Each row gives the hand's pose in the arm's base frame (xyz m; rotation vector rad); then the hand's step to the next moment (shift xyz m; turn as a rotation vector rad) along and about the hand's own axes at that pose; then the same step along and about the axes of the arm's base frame.
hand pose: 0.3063 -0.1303 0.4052 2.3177 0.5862 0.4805
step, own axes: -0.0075 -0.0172 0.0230 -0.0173 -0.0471 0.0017
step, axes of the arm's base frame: 0.0002 -0.0048 -0.0293 -0.0265 0.0211 -0.0371
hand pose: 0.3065 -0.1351 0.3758 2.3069 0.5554 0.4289
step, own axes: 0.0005 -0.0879 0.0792 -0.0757 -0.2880 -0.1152
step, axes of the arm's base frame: 0.0127 0.0127 -0.1169 -0.1930 0.2151 -0.1358
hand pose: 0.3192 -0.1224 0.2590 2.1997 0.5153 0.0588
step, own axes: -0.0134 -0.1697 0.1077 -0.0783 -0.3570 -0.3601
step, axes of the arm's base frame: -0.0470 0.0085 -0.1957 -0.2723 0.4337 -0.0325
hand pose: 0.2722 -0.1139 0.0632 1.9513 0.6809 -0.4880
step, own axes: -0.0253 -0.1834 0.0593 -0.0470 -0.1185 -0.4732
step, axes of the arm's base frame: -0.1405 0.0081 -0.1341 -0.0890 0.4550 0.1589
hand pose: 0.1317 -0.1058 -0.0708 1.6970 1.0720 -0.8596
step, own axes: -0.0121 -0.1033 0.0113 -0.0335 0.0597 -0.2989
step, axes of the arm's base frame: -0.1008 0.0062 -0.0273 0.0665 0.2600 0.1483
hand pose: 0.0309 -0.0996 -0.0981 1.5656 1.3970 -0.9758
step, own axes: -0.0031 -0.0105 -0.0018 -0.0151 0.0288 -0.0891
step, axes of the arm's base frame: -0.0107 0.0012 0.0028 0.0303 0.0749 0.0497
